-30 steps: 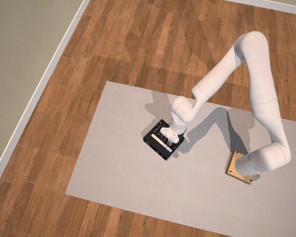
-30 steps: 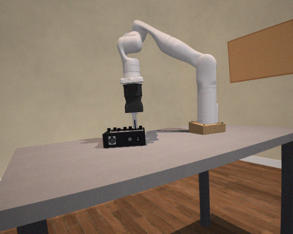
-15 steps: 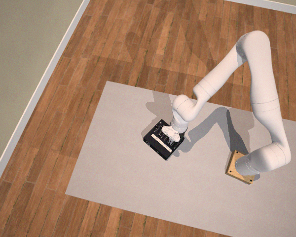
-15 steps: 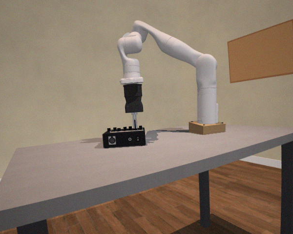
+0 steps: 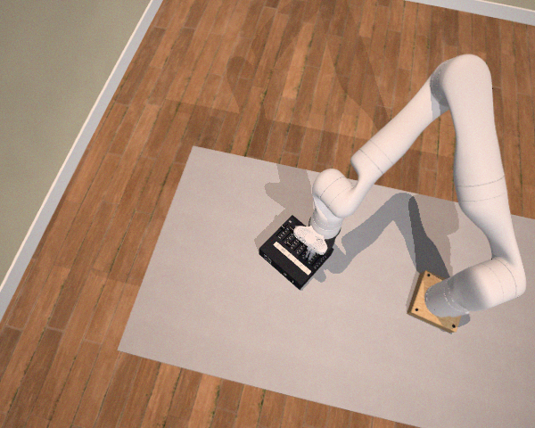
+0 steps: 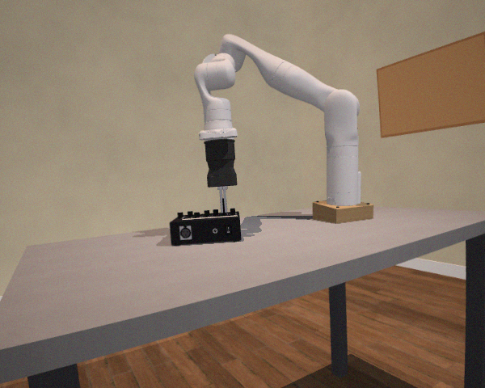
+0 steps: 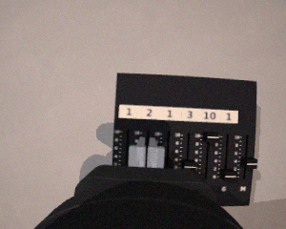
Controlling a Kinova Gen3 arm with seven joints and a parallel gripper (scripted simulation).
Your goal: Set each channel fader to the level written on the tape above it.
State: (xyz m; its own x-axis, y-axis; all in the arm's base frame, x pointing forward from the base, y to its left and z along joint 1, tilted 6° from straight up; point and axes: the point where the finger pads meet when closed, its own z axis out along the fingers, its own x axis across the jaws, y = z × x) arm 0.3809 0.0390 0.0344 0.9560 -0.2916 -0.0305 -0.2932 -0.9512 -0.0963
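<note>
My hand is 100 mm short of the master fader cap, 40 mm to the left of it and 10 mm above it.
</note>
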